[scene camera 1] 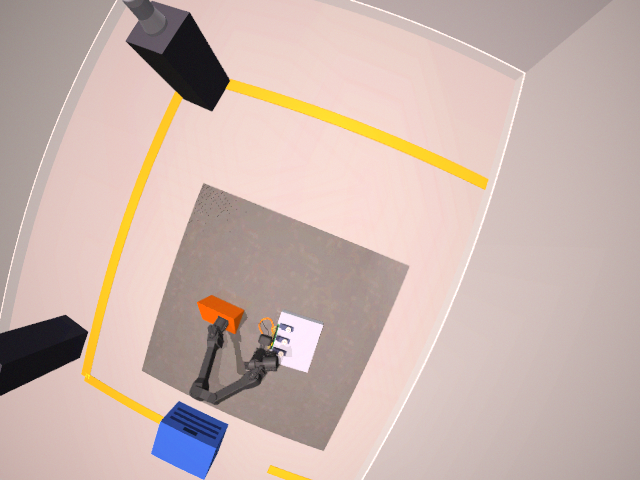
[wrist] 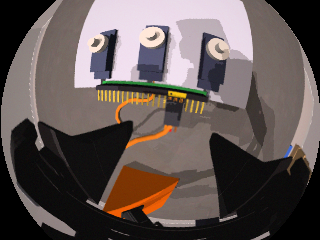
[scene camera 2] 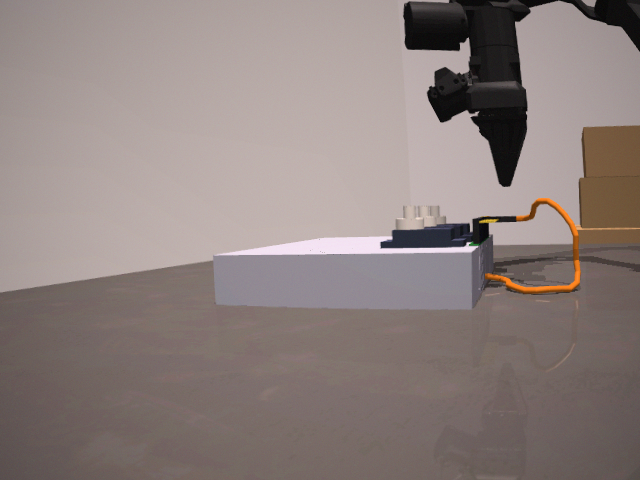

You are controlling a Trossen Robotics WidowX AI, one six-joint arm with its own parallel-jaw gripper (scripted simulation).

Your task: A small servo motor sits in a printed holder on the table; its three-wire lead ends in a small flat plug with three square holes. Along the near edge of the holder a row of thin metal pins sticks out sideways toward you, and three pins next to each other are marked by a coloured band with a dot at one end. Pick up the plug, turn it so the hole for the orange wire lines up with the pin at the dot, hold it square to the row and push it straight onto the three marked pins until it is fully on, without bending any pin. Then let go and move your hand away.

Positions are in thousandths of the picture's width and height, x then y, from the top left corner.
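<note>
There is a printed holder (scene camera 1: 474, 709) in the scene. My own gripper (scene camera 2: 790, 386) is open, holding nothing, and the wrist view has that gripper as well (wrist: 539, 548).
</note>
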